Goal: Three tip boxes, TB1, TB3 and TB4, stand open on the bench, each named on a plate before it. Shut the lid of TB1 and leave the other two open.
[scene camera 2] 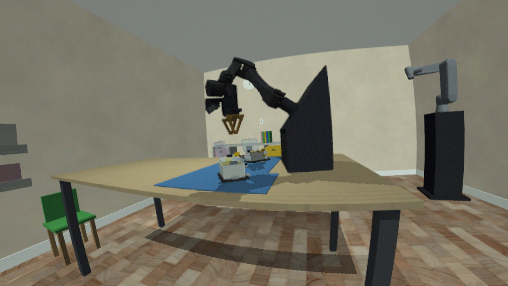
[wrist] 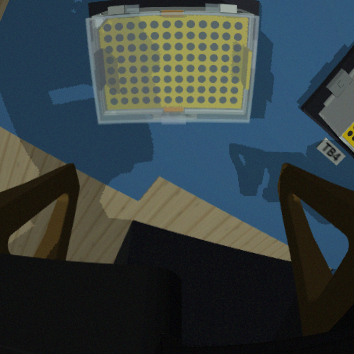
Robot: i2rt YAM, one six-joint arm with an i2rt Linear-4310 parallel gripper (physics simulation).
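Seen in the pictures: gripper, fingertip midpoint: [scene camera 2: 233,134] [wrist: 177,174]; arm's base, origin of the base link: [scene camera 2: 294,110].
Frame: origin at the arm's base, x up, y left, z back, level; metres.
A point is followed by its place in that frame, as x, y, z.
Note:
A tip box with a yellow rack [wrist: 172,62] {-0.200, 0.266, -0.212} lies in the upper part of the wrist view. Its clear lid [wrist: 173,120] {-0.200, 0.231, -0.181} lies down over the rack and looks shut. Its name plate does not show there. In the scene view a white tip box [scene camera 2: 232,171] {-0.242, 0.308, -0.168} stands nearest, with no lid raised above it. TB4 [wrist: 339,106] {-0.249, 0.117, -0.307} shows in part at the right, beside its plate [wrist: 331,151] {-0.276, 0.047, -0.277}. Farther back, a grey tip box [scene camera 2: 256,156] {-0.244, -0.115, -0.295} has a clear lid [scene camera 2: 249,143] {-0.165, -0.195, -0.389} standing up. My gripper [scene camera 2: 233,132] {-0.101, 0.245, -0.198} [wrist: 177,174] {-0.101, 0.245, -0.198} is open and empty, well above the nearest box.
The boxes stand on a blue mat [scene camera 2: 192,183] {-0.278, 0.404, -0.292} [wrist: 200,150] {-0.278, 0.155, -0.152} on the wooden table [scene camera 2: 325,191] {-0.281, 0.333, 0.170}. The black arm stand [scene camera 2: 312,130] {-0.105, 0.083, 0.094} rises at the right of the mat. A yellow object [scene camera 2: 273,150] and several upright coloured books [scene camera 2: 267,136] are in the background.

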